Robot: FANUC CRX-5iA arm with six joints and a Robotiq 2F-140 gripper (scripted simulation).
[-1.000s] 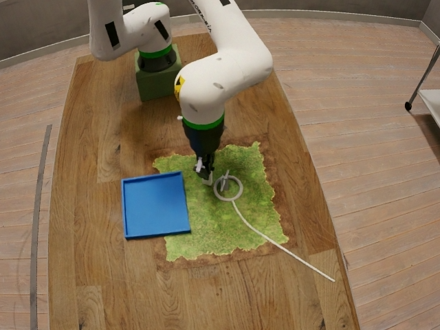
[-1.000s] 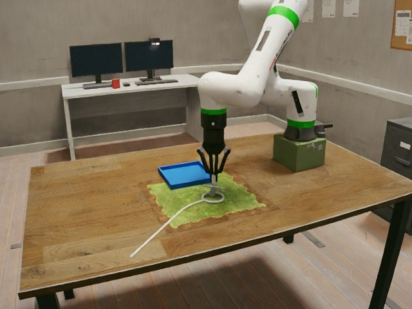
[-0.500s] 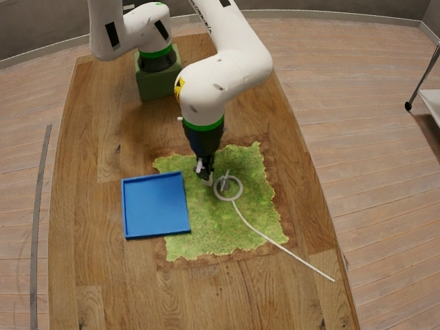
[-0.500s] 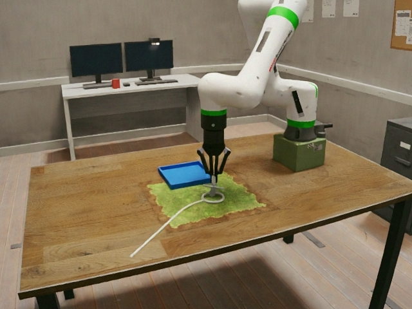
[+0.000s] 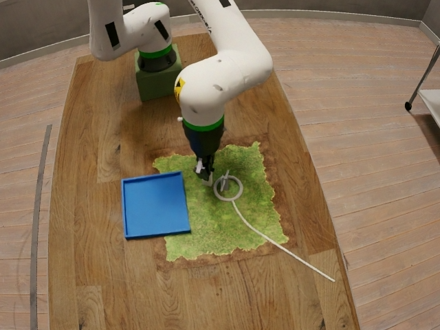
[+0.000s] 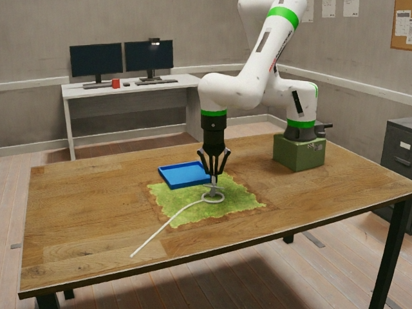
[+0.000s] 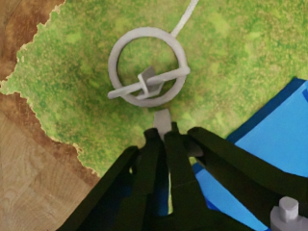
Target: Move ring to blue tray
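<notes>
My gripper is now 2 cm short of the grey stake, 4 cm to the right of it and 1 cm above it. From my hand the other things lie so: blue tray: 6 cm ahead, 16 cm to the right, 3 cm below; then ring: 3 cm ahead, 6 cm to the left, 3 cm below.
</notes>
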